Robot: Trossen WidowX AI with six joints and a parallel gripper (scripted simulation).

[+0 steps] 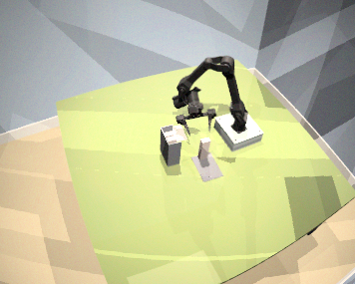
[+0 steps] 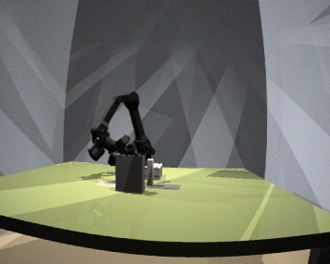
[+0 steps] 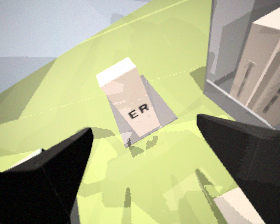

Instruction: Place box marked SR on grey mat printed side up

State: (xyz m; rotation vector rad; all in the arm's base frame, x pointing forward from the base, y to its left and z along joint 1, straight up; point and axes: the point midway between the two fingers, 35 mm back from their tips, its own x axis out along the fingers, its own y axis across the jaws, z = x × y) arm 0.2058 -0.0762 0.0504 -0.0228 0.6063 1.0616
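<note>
The grey mat is 120 mm to the left of my gripper tip, 100 mm below it and 30 mm ahead of it. The rest, counted from my gripper tip: white card: 130 mm to the right, 100 mm below, 30 mm ahead.
</note>
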